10 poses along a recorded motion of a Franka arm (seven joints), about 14 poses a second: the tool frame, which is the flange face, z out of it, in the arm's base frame.
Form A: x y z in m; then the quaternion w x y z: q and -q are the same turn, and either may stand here.
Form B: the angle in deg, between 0 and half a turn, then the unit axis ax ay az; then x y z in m. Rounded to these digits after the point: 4 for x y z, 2 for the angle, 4 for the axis.
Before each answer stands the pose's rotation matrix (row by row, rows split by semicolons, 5 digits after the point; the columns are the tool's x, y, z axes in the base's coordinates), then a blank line. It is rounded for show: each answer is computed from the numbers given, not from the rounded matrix.
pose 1, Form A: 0.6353 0.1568 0.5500 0.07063 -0.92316 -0.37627 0.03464
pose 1, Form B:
0.71444 0.68983 -0.11711; 0.69961 -0.70686 0.10434; -0.01080 -0.15647 -0.98762

171.90 -0.9255 -0.3772 0.0347 0.6353 0.1568 0.5500
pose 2, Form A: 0.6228 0.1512 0.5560 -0.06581 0.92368 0.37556 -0.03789
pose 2, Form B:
0.71504 0.68881 -0.11943; 0.69878 -0.70925 0.09312; -0.02057 -0.15004 -0.98847

172.45 -0.9257 -0.3764 0.0380 0.6228 0.1512 0.5560
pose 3, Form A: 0.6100 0.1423 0.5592 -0.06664 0.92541 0.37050 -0.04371
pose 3, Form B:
0.72164 0.67990 -0.13028; 0.69155 -0.71658 0.09095; -0.03152 -0.15573 -0.98730

172.36 -0.9275 -0.3713 0.0438 0.6100 0.1423 0.5592
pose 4, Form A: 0.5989 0.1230 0.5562 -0.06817 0.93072 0.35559 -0.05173
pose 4, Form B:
0.74176 0.65485 -0.14477; 0.66896 -0.73782 0.09010; -0.04781 -0.16368 -0.98535

172.18 -0.9329 -0.3564 0.0519 0.5989 0.1230 0.5562
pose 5, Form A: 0.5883 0.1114 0.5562 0.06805 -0.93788 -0.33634 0.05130
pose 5, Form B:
0.76849 0.62391 -0.14200; 0.63787 -0.76449 0.09314; -0.05045 -0.16215 -0.98548

172.20 -0.9401 -0.3371 0.0514 0.5883 0.1114 0.5562
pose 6, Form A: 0.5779 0.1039 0.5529 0.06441 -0.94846 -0.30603 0.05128
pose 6, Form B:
0.80743 0.57390 -0.13670; 0.58712 -0.80440 0.09079; -0.05785 -0.15357 -0.98644

172.61 -0.9504 -0.3067 0.0514 0.5779 0.1039 0.5529
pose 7, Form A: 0.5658 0.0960 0.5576 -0.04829 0.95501 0.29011 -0.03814
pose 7, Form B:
0.82876 0.55044 -0.10087; 0.55780 -0.82701 0.07011; -0.04483 -0.11437 -0.99243

174.46 -0.9561 -0.2904 0.0382 0.5658 0.0960 0.5576
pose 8, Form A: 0.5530 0.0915 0.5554 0.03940 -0.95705 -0.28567 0.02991
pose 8, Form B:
0.83500 0.54444 -0.07976; 0.54916 -0.83368 0.05833; -0.03474 -0.09250 -0.99511

175.48 -0.9578 -0.2859 0.0299 0.5530 0.0915 0.5554
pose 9, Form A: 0.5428 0.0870 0.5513 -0.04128 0.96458 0.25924 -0.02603
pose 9, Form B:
0.86423 0.49797 -0.07162; 0.50226 -0.86218 0.06614; -0.02881 -0.09313 -0.99524

175.27 -0.9654 -0.2595 0.0261 0.5428 0.0870 0.5513
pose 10, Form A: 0.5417 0.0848 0.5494 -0.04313 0.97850 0.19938 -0.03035
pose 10, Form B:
0.91865 0.38757 -0.07659; 0.39281 -0.91677 0.07230; -0.04220 -0.09651 -0.99444

175.06 -0.9794 -0.1996 0.0304 0.5417 0.0848 0.5494
